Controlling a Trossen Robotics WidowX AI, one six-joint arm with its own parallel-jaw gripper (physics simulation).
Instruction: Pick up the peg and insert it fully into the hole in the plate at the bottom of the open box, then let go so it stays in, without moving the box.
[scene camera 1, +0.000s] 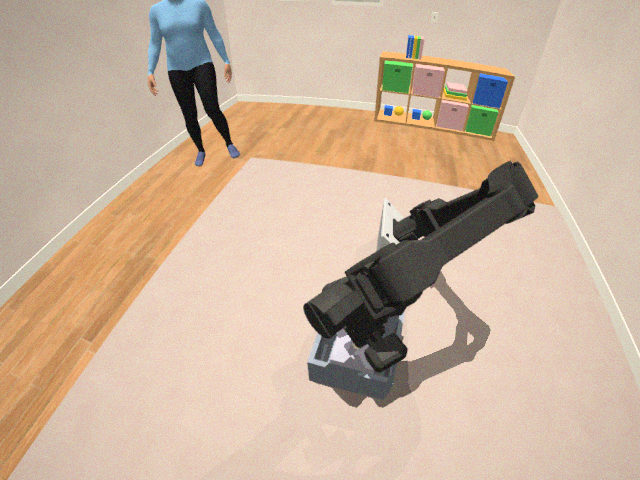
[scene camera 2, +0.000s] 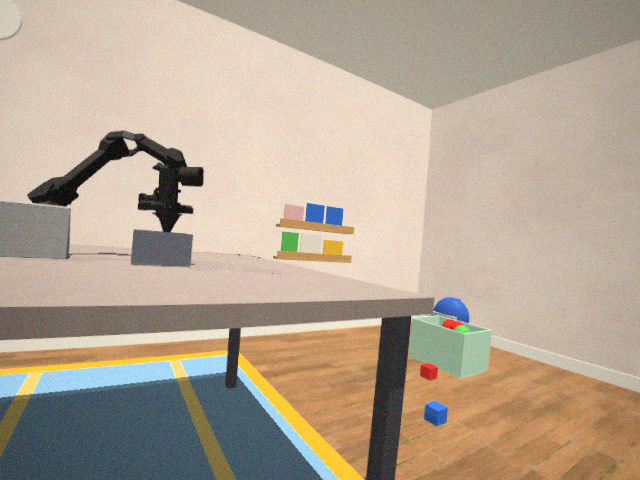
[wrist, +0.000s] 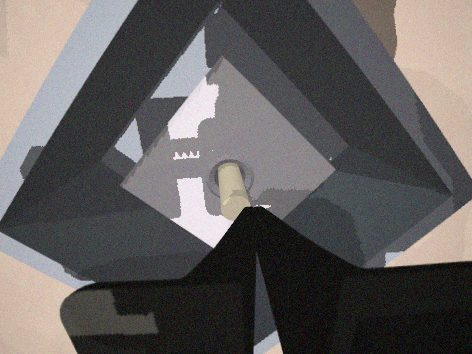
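Where they show: gripper, between the fingertips: (scene camera 1: 357, 344) (wrist: 253, 215); arm's base, origin of its link: (scene camera 1: 400, 234) (scene camera 2: 42, 221).
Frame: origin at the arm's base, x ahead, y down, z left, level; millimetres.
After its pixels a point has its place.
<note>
The pale yellow peg (wrist: 231, 187) @(x 303, y 19, z -81 mm) stands in the hole of the grey plate (wrist: 270, 135) @(x 309, y 41, z -51 mm) at the bottom of the open box (scene camera 1: 346, 379) @(x 383, y 35, z -97 mm) (scene camera 2: 161, 248) @(x 290, y 48, z -162 mm) (wrist: 45, 90) @(x 226, y 1, z -79 mm). A length of the peg sticks up out of the ring around the hole (wrist: 249, 176) @(x 313, y 39, z -76 mm); how deep its lower end sits is hidden. My gripper (scene camera 2: 166, 230) @(x 317, y 12, z -84 mm) (wrist: 253, 215) @(x 317, y 12, z -84 mm) is shut with nothing between its fingers. It points down, with its fingertips at about the height of the box rim in the scene camera 2 view. In the wrist view the fingertips appear right beside the peg's top end and may overlap its edge.
The box walls surround the peg and plate on all sides. The arm (scene camera 1: 429, 258) @(x 328, y -257, z -17 mm) covers part of the box in the scene camera 1 view. The arm's grey base block (scene camera 2: 36, 232) @(x -7, y 31, z -52 mm) stands left of the box. A person (scene camera 1: 188, 46) stands at the back left.
</note>
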